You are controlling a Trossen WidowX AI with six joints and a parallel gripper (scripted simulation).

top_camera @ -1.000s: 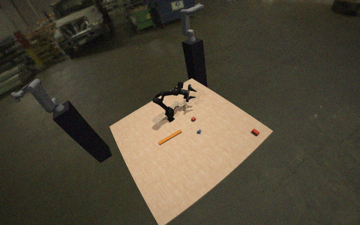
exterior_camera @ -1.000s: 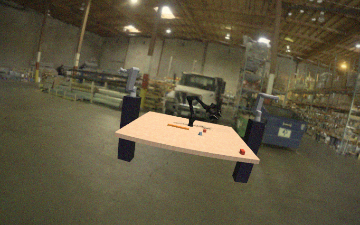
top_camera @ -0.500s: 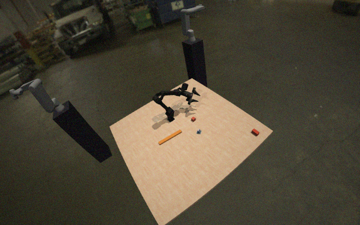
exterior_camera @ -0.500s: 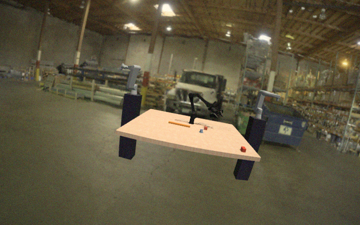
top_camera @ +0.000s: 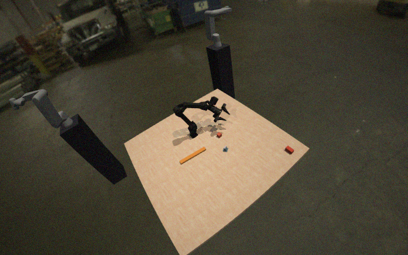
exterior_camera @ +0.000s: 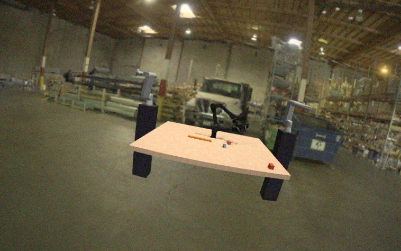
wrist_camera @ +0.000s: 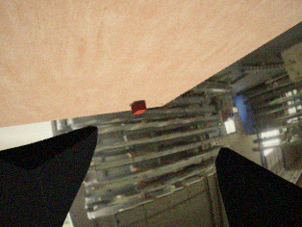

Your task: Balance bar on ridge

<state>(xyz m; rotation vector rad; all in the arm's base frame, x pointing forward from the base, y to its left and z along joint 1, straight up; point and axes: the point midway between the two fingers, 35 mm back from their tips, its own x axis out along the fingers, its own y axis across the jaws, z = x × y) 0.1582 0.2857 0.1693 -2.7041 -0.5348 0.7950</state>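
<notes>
Right now my gripper tip is 20 mm short of the orange bar, 440 mm to the left of it and 150 mm above it. From my gripper tip the other things lie so: red block (550 mm ahead, 200 mm to the left, 140 mm below); then red cube (130 mm to the right, 140 mm below).
</notes>
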